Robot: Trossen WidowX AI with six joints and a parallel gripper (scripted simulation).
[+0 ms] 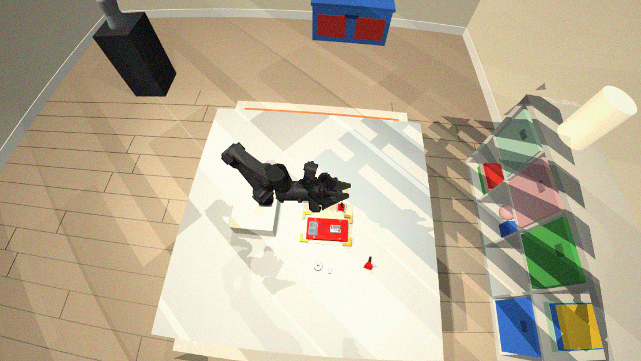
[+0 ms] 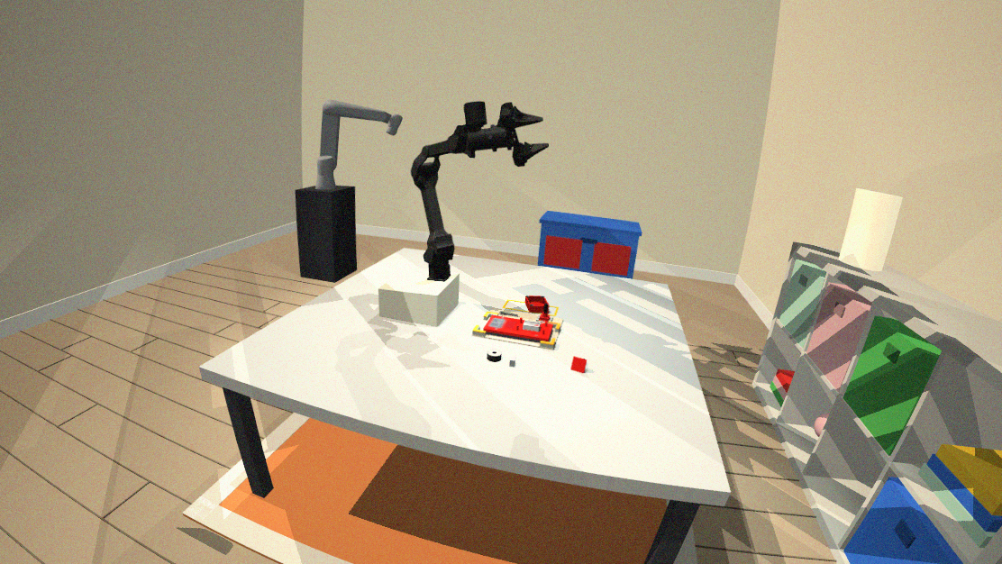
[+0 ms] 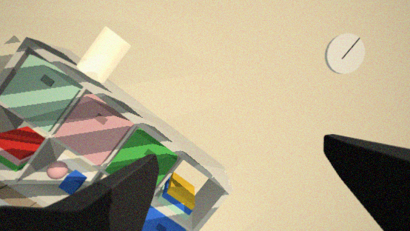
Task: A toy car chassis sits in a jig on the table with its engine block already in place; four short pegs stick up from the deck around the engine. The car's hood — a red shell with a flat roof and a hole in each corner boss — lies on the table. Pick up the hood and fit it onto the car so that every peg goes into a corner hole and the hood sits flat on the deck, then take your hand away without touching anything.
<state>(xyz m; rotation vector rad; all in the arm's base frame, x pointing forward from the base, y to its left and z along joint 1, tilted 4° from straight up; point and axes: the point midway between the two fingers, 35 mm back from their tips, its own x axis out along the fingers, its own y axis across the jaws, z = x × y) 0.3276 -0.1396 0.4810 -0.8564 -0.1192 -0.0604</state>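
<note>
The red hood lies 2 cm behind my gripper tip, 30 cm to the left of it and 60 cm below it. From my gripper tip the other things lie so: grey engine block (7 cm to the left, 59 cm below).
</note>
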